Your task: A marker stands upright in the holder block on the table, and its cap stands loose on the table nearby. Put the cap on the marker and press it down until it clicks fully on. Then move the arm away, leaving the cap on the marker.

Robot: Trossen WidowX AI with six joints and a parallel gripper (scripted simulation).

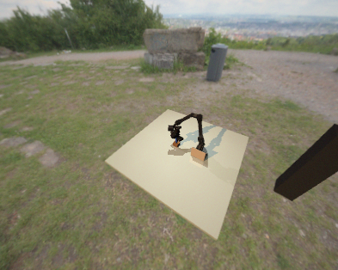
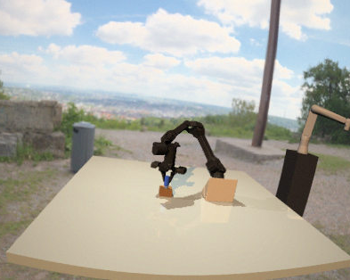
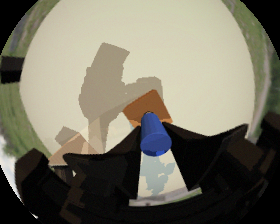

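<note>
Now: gripper tip 1 cm below the blue cap. Round my gripper tip: orange holder block: 5 cm below.
</note>
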